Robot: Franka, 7 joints.
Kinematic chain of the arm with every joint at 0, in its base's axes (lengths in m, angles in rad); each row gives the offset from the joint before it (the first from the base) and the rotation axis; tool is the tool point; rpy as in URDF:
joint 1: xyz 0 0 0.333 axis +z
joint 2: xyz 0 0 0 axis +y
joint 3: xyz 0 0 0.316 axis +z
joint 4: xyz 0.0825 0 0 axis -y
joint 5: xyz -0.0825 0 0.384 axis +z
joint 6: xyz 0 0 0 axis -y
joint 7: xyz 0.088 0 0 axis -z
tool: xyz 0 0 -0.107 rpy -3.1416 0 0
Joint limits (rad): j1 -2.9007..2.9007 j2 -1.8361..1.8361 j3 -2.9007..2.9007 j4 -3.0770..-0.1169 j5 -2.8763..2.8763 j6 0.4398..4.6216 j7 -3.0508..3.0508
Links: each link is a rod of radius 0.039 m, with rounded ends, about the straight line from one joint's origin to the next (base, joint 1, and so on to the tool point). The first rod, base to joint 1, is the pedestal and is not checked.
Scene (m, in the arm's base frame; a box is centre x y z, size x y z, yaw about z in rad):
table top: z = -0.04
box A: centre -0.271 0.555 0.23 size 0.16 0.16 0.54 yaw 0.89
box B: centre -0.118 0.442 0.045 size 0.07 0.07 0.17 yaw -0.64
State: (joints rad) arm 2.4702 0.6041 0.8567 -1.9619 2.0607 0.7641 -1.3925
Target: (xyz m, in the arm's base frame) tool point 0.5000 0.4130 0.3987
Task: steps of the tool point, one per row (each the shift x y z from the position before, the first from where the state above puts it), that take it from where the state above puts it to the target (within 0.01 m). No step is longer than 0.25 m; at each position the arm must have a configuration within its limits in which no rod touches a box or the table.
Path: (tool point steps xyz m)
1: 0.0101 0.1813 -0.1176
2: 0.1017 0.1545 -0.1101
3: 0.1621 0.0756 -0.0890
4: 0.1614 -0.0242 -0.0573
5: 0.0989 -0.0996 -0.0195
6: 0.0950 0.1151 -0.0007
7: 0.1189 0.0857 0.0373
8: 0.1231 0.0493 0.0727
9: 0.1078 0.0131 0.1010
10: 0.0770 -0.0162 0.1180

